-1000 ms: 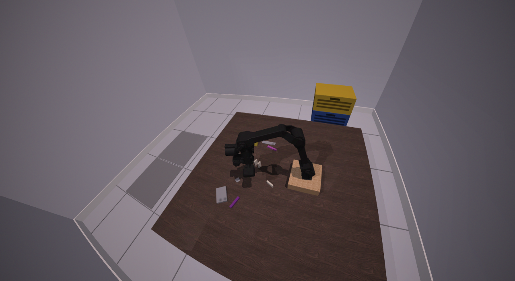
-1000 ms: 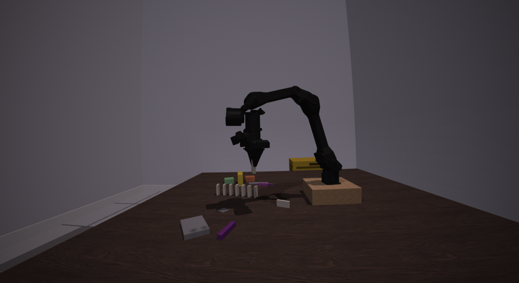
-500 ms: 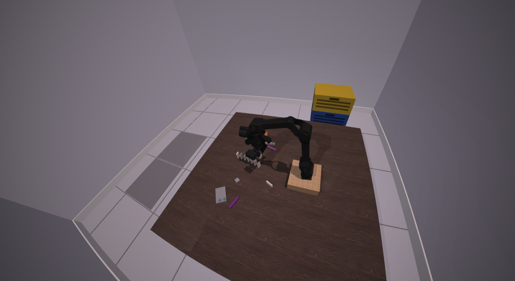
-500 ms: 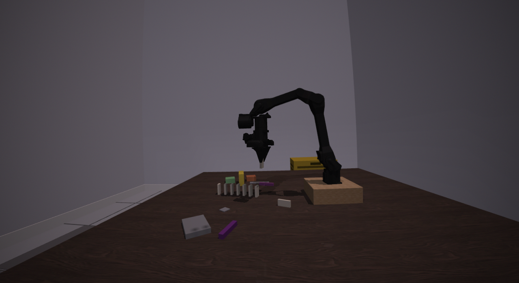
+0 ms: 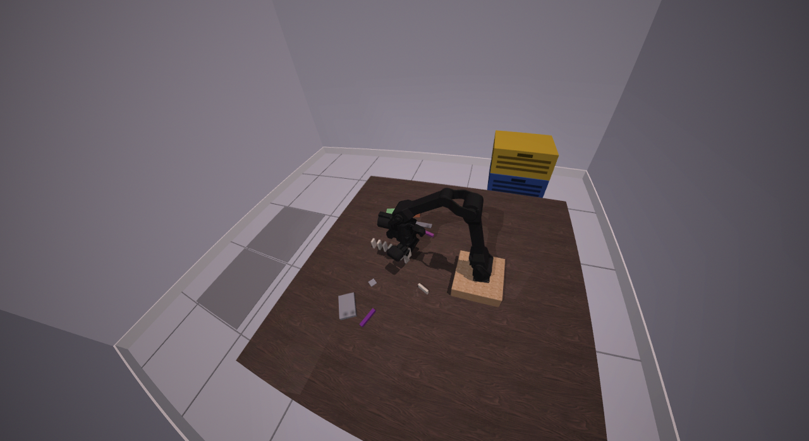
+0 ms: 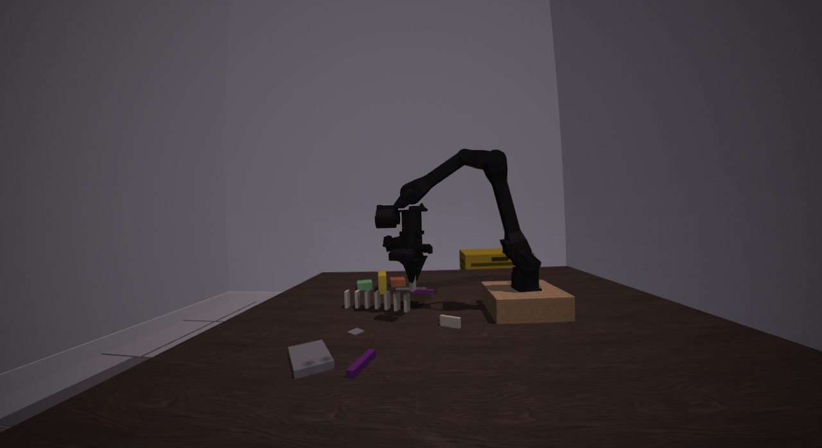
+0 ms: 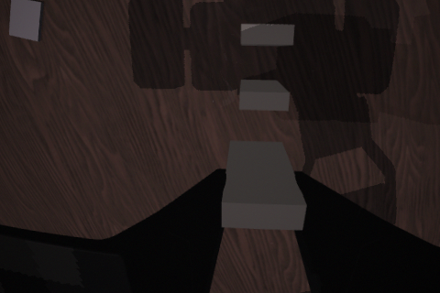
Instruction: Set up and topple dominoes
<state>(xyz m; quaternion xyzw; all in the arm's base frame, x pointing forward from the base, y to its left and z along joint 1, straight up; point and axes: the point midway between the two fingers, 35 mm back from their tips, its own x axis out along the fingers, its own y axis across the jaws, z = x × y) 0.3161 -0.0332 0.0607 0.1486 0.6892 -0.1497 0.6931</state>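
Right now my gripper tip is 10 cm short of the purple stick, 29 cm to the right of it and 8 cm above it. Round my gripper tip: small grey tile (15 cm ahead, 13 cm to the left, 9 cm below); then magenta bar (3 cm behind, 20 cm to the right, 8 cm below); then grey flat block (21 cm ahead, 26 cm to the left, 8 cm below).
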